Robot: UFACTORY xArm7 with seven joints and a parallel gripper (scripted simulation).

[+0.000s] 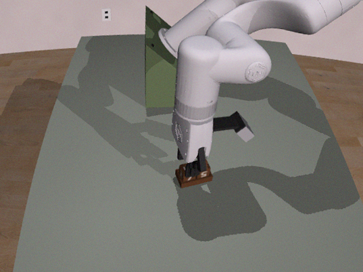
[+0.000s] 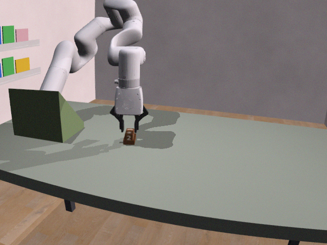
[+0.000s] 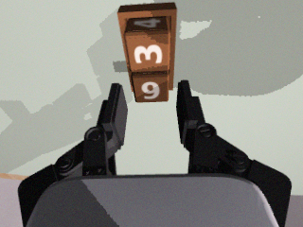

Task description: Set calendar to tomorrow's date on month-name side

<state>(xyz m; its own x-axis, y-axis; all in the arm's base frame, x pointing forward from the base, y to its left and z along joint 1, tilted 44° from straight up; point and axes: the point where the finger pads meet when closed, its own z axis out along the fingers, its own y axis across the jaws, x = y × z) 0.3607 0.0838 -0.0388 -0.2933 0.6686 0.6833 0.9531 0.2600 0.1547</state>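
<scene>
Now: hand 40 mm above the brown cube. Also, from my hand: tray: 60 mm below, 20 mm to the left, 10 mm behind.
</scene>
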